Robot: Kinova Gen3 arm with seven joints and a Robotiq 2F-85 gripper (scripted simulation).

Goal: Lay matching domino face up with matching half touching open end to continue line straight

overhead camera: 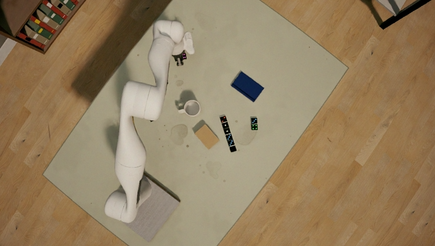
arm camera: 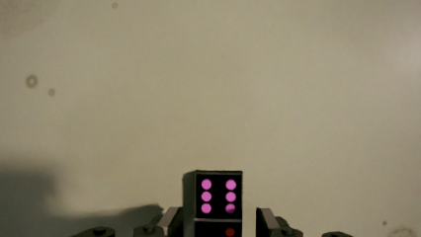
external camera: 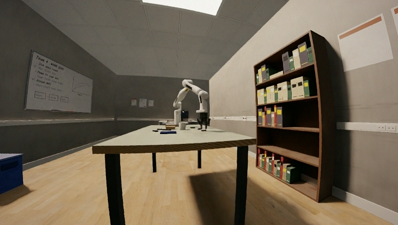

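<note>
Right now the domino is 30 mm below my hand. From my hand the other things lie so: white mug 190 mm to the right, 150 mm behind; tan block 320 mm to the right, 210 mm behind, 20 mm below.
</note>
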